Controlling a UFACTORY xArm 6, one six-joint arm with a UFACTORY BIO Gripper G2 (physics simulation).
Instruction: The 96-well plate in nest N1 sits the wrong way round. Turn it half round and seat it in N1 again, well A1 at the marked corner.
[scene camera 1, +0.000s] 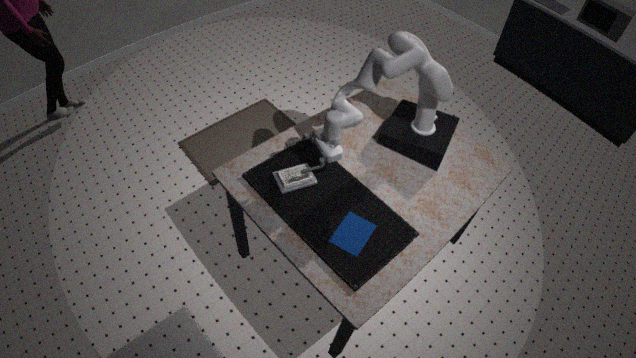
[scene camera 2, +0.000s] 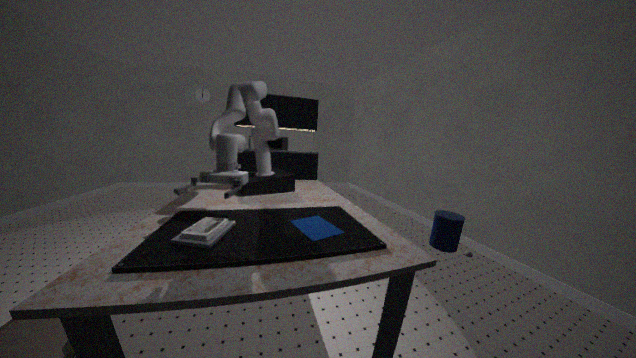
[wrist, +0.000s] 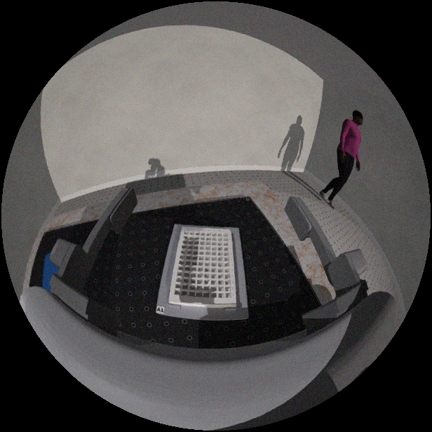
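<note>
A 96-well plate (scene camera 2: 206, 228), in view. Wrist view too, the plate (wrist: 203, 273). Flat blue square (scene camera 1: 352, 234). Again, the square (scene camera 2: 315, 228). Grey nest N1 (wrist: 193, 312). The gripper (scene camera 1: 293, 158). Wrist view as well, the gripper (wrist: 212, 196).
</note>
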